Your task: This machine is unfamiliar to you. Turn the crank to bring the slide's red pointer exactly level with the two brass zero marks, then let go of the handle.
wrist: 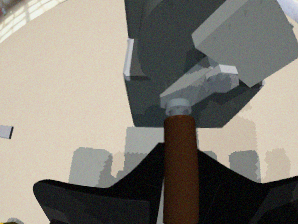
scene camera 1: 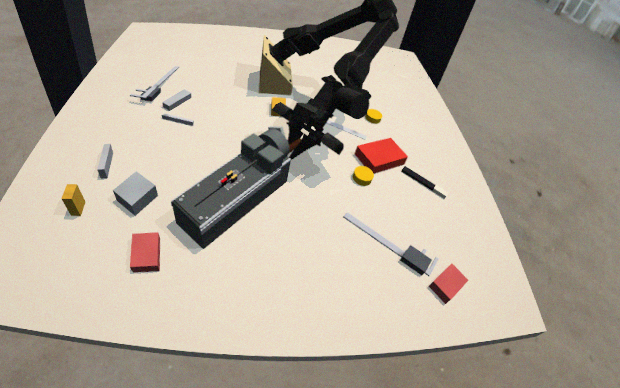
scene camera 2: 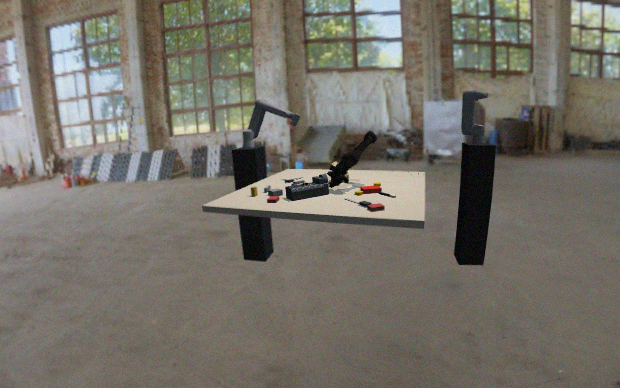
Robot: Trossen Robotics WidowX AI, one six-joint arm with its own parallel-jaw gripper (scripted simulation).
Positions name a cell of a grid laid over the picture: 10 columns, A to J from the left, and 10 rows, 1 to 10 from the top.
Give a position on a grey caliper-like tool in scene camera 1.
At G7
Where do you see a dark grey machine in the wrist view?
F3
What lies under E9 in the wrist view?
My gripper.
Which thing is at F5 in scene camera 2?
A dark grey machine.
